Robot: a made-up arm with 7 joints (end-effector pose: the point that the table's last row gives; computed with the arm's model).
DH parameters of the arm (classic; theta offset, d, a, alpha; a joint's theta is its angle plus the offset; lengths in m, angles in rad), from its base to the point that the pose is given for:
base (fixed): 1.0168 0 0.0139 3.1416
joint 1: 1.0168 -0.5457 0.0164 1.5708
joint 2: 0 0.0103 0.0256 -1.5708
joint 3: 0 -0.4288 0.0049 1.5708
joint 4: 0 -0.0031 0.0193 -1.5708
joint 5: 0 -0.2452 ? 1.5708
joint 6: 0 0.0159 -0.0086 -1.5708
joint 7: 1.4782 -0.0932 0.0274 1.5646
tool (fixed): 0.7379 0.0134 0 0
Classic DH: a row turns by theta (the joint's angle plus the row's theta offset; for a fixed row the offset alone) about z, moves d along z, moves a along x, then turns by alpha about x.
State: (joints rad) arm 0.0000 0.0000 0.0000 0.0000 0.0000 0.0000 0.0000
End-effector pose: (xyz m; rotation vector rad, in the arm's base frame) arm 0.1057 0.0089 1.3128 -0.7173 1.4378 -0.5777
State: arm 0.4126 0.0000 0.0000 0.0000 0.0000 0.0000 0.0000
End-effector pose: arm 0.0963 -0.0303 1.3128 -0.4186 1.5964 -0.8940
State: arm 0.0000 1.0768 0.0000 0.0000 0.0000 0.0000 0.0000
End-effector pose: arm 0.7380 0.0089 0.8372 -1.1026 2.4151 -0.1549
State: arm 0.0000 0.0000 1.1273 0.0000 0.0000 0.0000 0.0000
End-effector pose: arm 0.0615 -0.0345 1.3128 0.1791 1.7694 -1.4208
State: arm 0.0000 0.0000 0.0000 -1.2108 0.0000 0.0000 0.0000
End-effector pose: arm -0.2443 0.0089 1.1419 -0.2383 0.3059 -0.8064
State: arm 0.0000 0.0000 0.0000 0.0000 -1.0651 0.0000 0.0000
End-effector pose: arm 0.0980 0.0423 1.3128 -1.3277 0.8614 0.2543
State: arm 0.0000 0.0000 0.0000 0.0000 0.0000 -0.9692 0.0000
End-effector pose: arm 0.0258 0.0089 1.2784 -0.3367 0.5330 -0.7784
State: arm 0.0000 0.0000 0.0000 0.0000 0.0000 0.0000 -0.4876
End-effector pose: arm 0.1160 0.0193 1.3128 -1.0260 1.2021 -0.1979
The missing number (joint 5, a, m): 0.0249
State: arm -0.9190 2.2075 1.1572 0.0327 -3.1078 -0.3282 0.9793
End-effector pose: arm 0.3976 0.4541 0.0517 1.1302 -2.0822 -1.1062
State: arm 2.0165 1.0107 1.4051 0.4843 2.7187 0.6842 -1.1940
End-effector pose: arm -0.3406 -0.5099 0.9509 -0.8066 0.3068 0.4778
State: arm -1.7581 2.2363 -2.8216 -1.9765 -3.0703 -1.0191 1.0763
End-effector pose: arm 0.0581 0.1758 0.0692 1.5430 0.4962 1.7656
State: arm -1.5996 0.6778 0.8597 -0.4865 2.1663 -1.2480 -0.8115
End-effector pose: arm -0.1028 0.4764 1.1030 -0.7673 0.0663 -2.0491
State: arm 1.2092 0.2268 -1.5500 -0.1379 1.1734 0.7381 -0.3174
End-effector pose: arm 0.1367 -0.2604 1.2371 -0.0489 2.2479 -0.1355
